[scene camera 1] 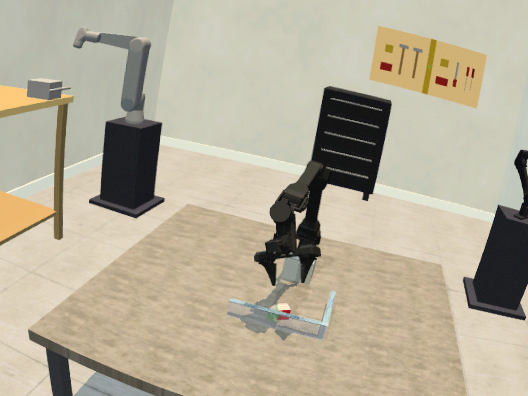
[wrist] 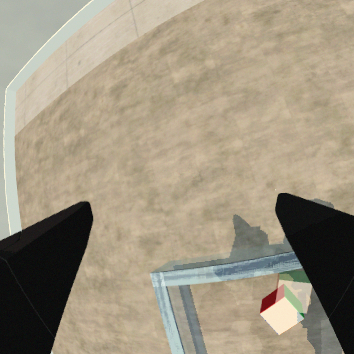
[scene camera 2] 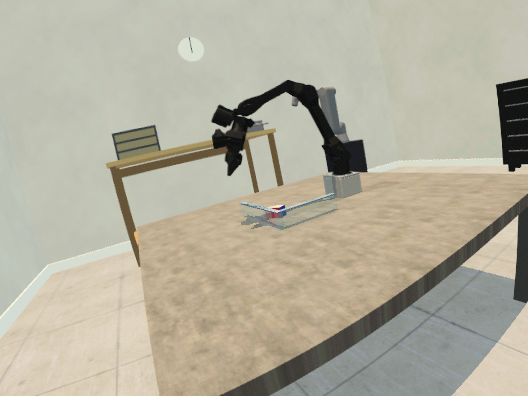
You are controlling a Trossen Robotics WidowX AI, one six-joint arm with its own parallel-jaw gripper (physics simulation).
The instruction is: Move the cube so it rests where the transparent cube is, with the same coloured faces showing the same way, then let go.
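Seen in the pictures: gripper, fingertip midpoint: (scene camera 1: 288, 284) (wrist: 185, 206) (scene camera 2: 228, 170); arm's base, origin of the base link: (scene camera 2: 341, 173).
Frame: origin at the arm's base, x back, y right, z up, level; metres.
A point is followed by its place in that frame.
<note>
The cube (scene camera 1: 284, 308) @(y -0.024, x -0.342, z -0.050 m) (scene camera 2: 277, 211) (wrist: 281, 317) @(y -0.019, x -0.331, z -0.050 m) sits low inside the corner of a clear L-shaped wall; white, red and blue faces show across the views. The transparent cube (scene camera 1: 272, 315) (wrist: 301, 288) is a faint shape with a green face, right against or overlapping the cube; its exact outline is hard to tell. My gripper (scene camera 1: 288, 283) @(y -0.041, x -0.491, z 0.121 m) (scene camera 2: 230, 170) @(y -0.041, x -0.491, z 0.121 m) (wrist: 185, 206) @(y -0.041, x -0.491, z 0.121 m) is open and empty, pointing down, well above the table. In the wrist view, both cubes lie at the lower right, beside the right finger, which hides part of the area around them.
The clear wall has a light blue rim (scene camera 1: 255, 306) @(y 0.056, x -0.414, z -0.029 m) (scene camera 2: 312, 200) @(y -0.168, x -0.271, z -0.029 m) (wrist: 192, 278) @(y -0.117, x -0.402, z -0.030 m) and two sides meeting at a corner near the cubes. It stands on the brown table (scene camera 1: 125, 290) @(y 0.488, x -0.488, z -0.090 m) (scene camera 2: 225, 290) @(y -0.428, x -0.666, z -0.090 m). A workbench (scene camera 2: 190, 151), a grey arm (scene camera 1: 134, 75) on a pedestal and a black rack (scene camera 1: 321, 125) stand beyond.
</note>
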